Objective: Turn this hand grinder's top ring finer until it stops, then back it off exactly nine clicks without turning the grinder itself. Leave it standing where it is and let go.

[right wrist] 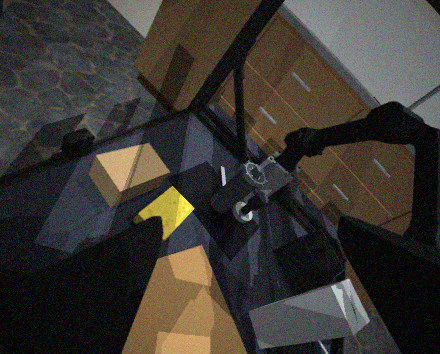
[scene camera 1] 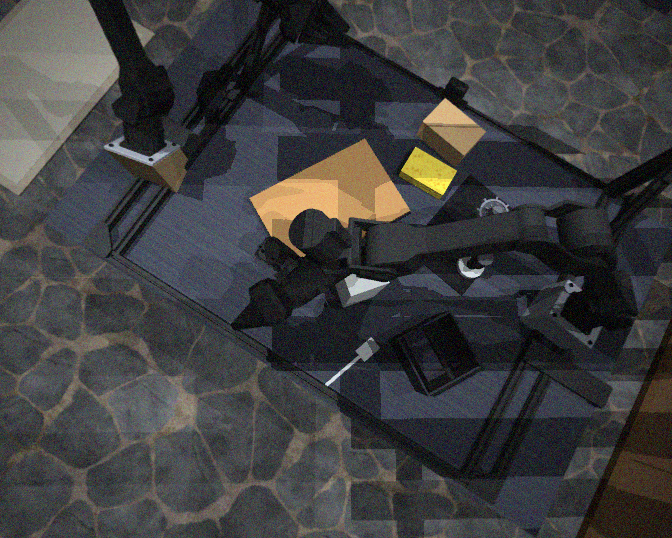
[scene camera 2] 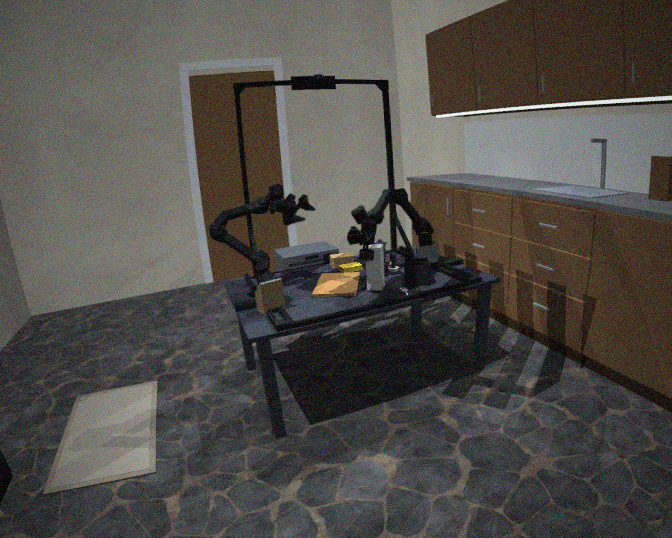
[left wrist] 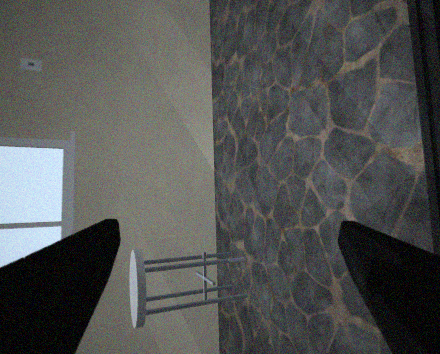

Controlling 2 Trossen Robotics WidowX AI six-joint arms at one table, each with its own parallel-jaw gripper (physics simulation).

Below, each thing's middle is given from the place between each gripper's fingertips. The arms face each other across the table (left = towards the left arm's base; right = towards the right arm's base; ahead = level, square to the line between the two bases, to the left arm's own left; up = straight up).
Scene:
Now: right hand 15 cm short of the orange board (scene camera 1: 351,183), 4 cm to the right of it and 33 cm above it. From my right hand the other things lie so: white block (scene camera 1: 351,290): 30 cm ahead, 15 cm to the left, 24 cm below; then tan box (scene camera 1: 452,134): 11 cm behind, 23 cm to the left, 31 cm below; then black tray (scene camera 1: 434,353): 38 cm ahead, 35 cm to the left, 29 cm below.
Right now my left hand is 15 cm to the right of the white block, 15 cm past it and 13 cm above it. The rest, counted from my left hand: tan box 56 cm behind, 23 cm to the left, 20 cm below; black tray 34 cm to the left, 18 cm below, 8 cm behind; orange board 31 cm behind, 22 cm below, 4 cm to the left.

